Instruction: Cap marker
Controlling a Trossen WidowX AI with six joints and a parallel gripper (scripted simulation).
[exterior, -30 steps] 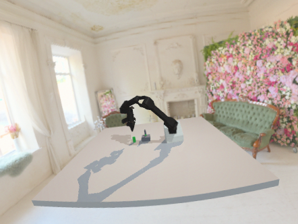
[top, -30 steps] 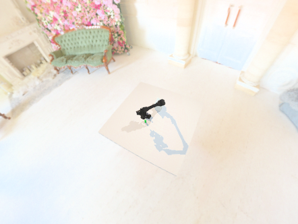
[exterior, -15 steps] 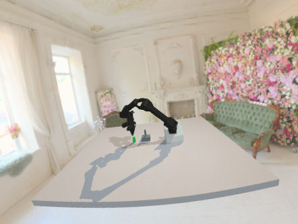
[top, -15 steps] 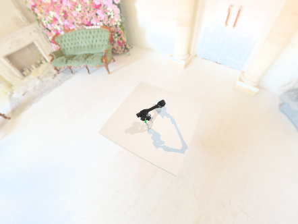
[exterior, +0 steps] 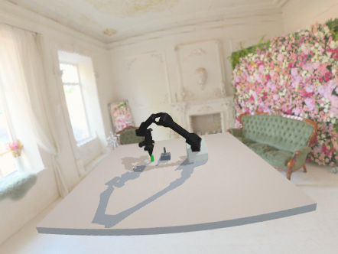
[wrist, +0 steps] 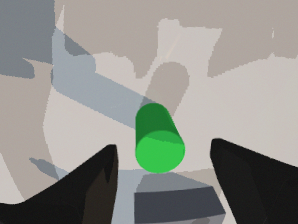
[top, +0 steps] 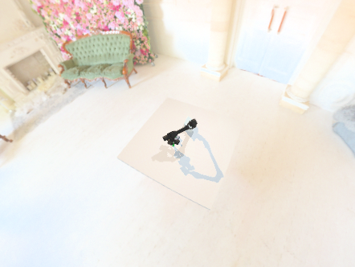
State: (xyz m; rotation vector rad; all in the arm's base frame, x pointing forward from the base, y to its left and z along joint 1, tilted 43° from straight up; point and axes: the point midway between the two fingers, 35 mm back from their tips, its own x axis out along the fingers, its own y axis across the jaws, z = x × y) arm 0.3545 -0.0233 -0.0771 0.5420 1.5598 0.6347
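The green marker cap lies 30 mm below my gripper tip.
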